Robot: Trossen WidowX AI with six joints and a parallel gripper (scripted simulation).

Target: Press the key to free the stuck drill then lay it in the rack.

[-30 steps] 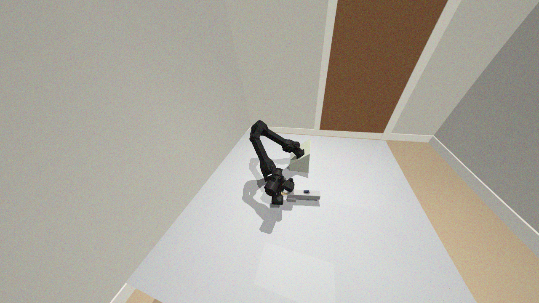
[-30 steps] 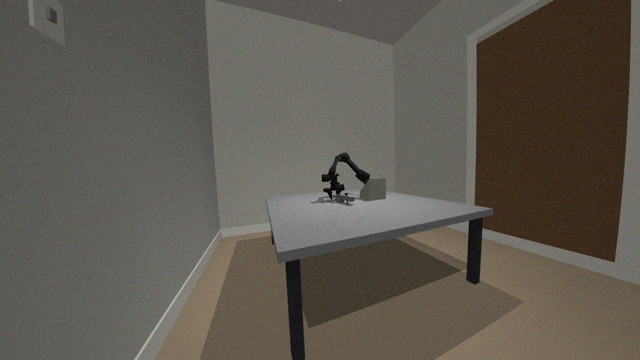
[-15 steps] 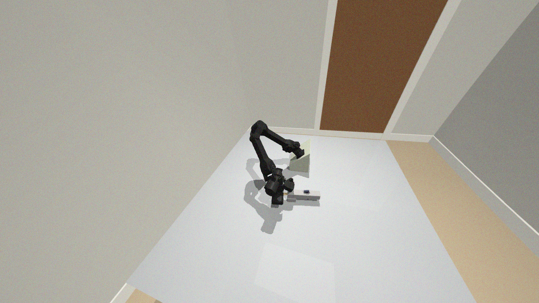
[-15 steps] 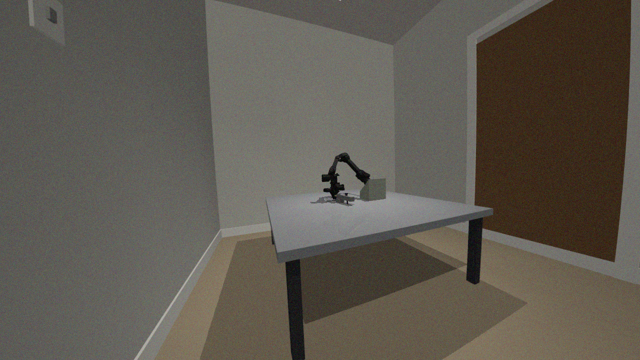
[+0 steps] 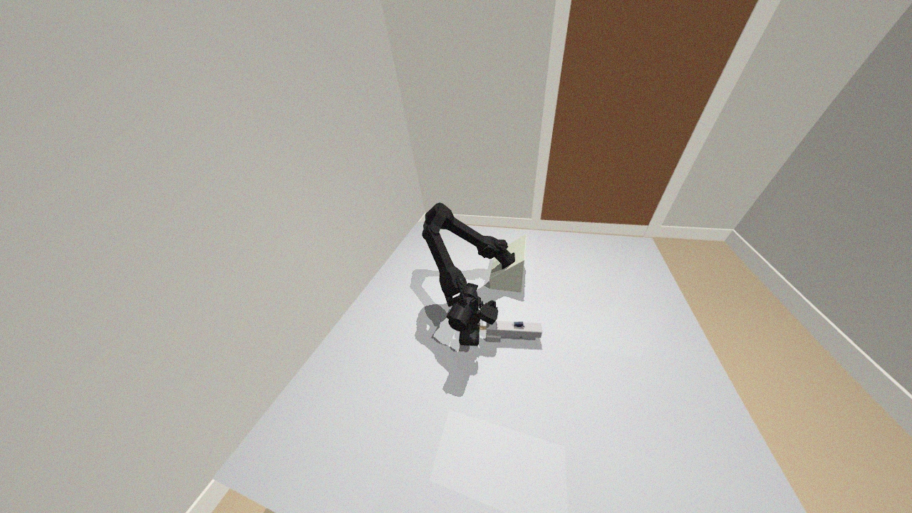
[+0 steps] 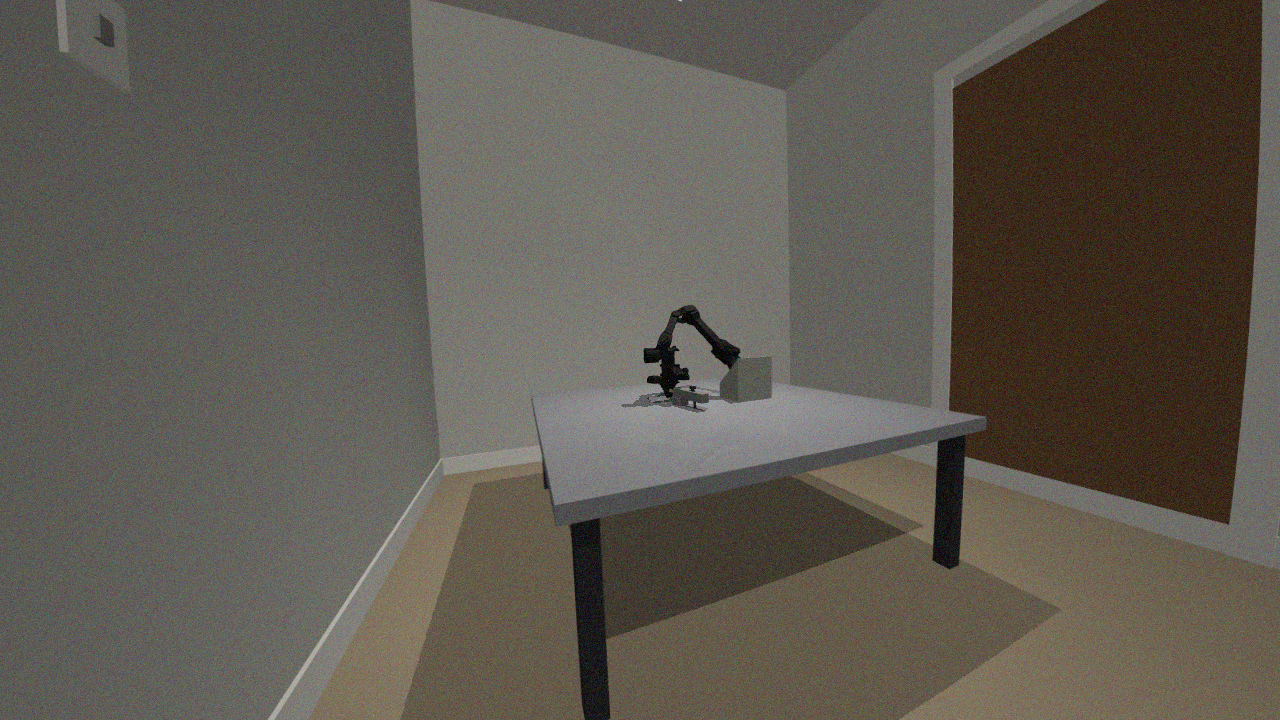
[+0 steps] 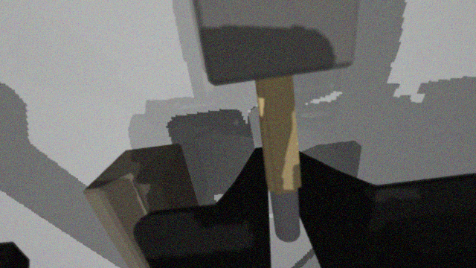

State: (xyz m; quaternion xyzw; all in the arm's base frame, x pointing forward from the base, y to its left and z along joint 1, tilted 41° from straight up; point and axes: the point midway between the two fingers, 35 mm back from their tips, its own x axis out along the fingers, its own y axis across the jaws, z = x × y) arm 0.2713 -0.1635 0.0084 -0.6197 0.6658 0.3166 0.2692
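Right now the drill is 40 mm to the left of my gripper tip and 30 mm above it. From my gripper tip the other things lie so: rack: 80 mm behind, 30 mm to the right; dark key: 10 mm behind, 160 mm to the left, 40 mm above.
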